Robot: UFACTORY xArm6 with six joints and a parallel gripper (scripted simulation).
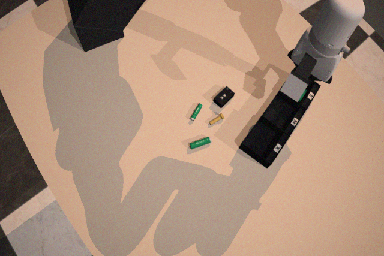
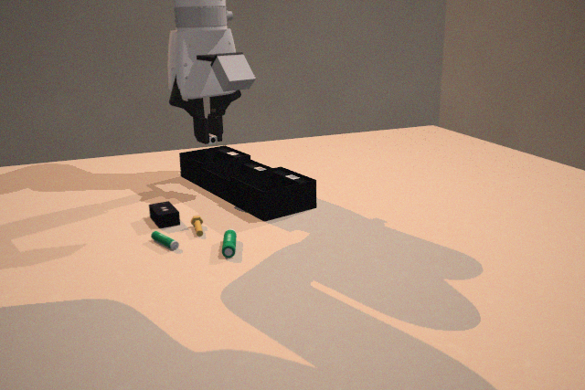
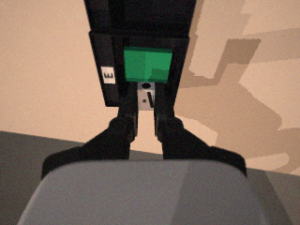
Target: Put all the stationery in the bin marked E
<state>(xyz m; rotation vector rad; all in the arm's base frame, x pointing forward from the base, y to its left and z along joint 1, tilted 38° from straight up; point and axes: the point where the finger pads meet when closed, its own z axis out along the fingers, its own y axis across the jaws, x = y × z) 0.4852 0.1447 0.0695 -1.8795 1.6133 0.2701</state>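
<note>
Right now the green eraser is 70 mm below my hand. The rest, counted from my hand: black bin row 20 mm ahead, 80 mm to the right, 60 mm below; pencil sharpener 10 mm below; black 9 V battery 110 mm behind, 150 mm to the right, 70 mm below.
</note>
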